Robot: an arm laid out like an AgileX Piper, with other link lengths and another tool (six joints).
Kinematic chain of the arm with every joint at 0, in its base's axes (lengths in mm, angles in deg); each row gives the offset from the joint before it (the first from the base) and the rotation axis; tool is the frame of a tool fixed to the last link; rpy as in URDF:
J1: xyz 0 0 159.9 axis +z
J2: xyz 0 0 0 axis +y
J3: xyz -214.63 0 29.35 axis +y
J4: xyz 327.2 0 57.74 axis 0.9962 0 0.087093
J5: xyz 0 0 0 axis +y
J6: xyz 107.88 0 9.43 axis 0.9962 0 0.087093
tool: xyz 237.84 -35 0.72 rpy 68.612 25.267 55.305
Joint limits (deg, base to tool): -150..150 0..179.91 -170..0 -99.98..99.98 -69.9..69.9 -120..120
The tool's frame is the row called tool.
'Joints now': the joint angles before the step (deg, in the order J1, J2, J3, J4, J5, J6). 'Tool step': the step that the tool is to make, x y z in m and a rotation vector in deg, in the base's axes. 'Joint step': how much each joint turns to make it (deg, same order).
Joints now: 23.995, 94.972, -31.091, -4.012, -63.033, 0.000
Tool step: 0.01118, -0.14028, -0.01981, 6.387, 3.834, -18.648
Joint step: -5.824, -3.188, 5.524, 14.774, -1.045, 0.000
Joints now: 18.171, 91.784, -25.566, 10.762, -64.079, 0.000
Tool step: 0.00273, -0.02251, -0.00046, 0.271, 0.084, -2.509
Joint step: -1.994, 0.001, 0.000, 0.588, 0.000, 0.001
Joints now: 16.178, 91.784, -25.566, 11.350, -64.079, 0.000
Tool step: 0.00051, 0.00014, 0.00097, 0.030, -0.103, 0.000
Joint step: -0.002, 0.000, -0.106, -0.002, -0.001, 0.001
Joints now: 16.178, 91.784, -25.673, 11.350, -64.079, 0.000
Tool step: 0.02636, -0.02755, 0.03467, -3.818, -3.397, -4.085
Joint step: -2.409, 1.496, -5.741, 1.605, 0.900, -5.670
